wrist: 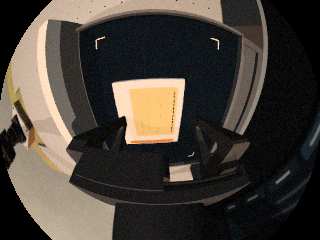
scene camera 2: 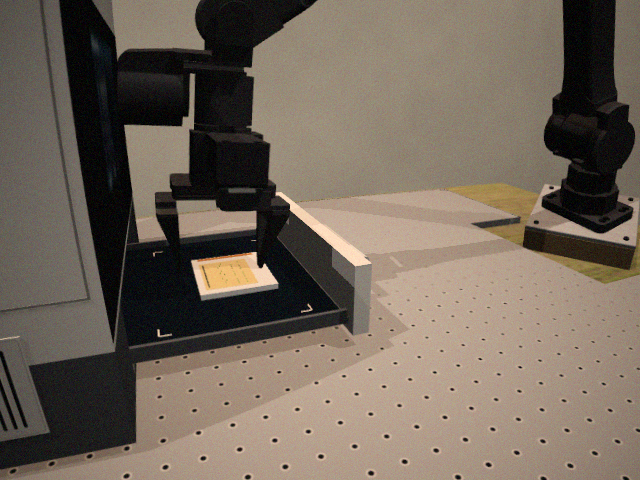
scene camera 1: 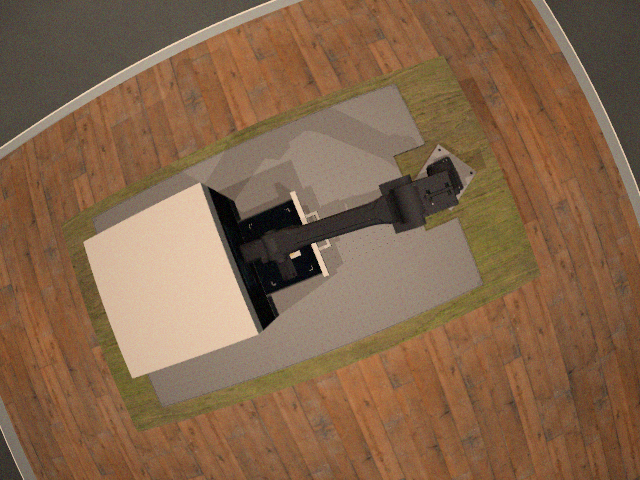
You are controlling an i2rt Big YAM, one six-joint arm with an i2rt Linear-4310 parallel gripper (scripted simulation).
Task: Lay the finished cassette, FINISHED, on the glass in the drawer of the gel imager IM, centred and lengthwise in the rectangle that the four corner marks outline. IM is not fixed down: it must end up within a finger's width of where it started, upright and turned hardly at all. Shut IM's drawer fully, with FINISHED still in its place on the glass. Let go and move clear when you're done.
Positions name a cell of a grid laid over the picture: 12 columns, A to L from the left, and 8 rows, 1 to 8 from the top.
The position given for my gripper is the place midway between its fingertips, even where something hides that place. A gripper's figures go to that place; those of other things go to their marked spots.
Labels:
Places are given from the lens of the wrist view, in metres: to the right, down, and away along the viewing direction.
my gripper (wrist: F4): 0.00, 0.00, 0.13
gel imager (wrist: K5): 0.10, 0.01, 0.04
cassette (wrist: F4): -0.01, -0.01, 0.12

